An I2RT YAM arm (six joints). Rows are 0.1 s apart.
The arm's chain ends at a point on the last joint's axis. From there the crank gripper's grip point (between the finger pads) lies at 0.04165 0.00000 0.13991 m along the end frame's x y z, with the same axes.
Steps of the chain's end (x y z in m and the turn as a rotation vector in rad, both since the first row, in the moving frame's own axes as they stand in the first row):
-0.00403 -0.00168 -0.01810 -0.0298 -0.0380 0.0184
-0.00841 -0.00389 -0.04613 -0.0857 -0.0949 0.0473
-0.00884 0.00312 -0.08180 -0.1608 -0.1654 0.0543
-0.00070 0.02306 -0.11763 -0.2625 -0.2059 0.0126
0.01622 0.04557 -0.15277 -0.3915 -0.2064 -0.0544
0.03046 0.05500 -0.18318 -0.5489 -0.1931 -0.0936
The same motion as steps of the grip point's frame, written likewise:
-0.00942 0.00323 -0.01669 -0.0298 -0.0380 0.0184
-0.02216 0.00988 -0.04342 -0.0857 -0.0949 0.0473
-0.03300 0.02757 -0.07886 -0.1608 -0.1654 0.0543
-0.03008 0.06056 -0.11699 -0.2625 -0.2059 0.0126
-0.01118 0.09878 -0.15750 -0.3915 -0.2064 -0.0544
0.00754 0.12712 -0.19756 -0.5489 -0.1931 -0.0936

